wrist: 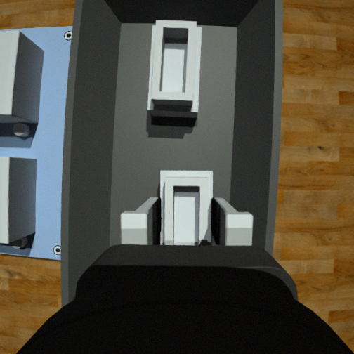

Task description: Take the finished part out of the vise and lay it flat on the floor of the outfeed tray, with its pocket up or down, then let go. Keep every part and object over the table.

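Note:
A white part [206,210] with a rectangular pocket is between the two fingers, its pocket facing the camera. My gripper [185,213] is shut on this part, one finger on each long side. The near end of the part is hidden by the gripper body. Both are over the grey outfeed tray [172,152], inside the outline of its walls. How high the part is above the tray floor I cannot tell. A second white part [192,65] with its pocket up is farther up in the tray, apart from the held one.
The tray's tall dark side walls stand left and right of the gripper. Left of the tray is a blue plate [50,145] with two grey blocks [26,75] [21,200] and round pins. Wooden table top [317,200] shows at the right.

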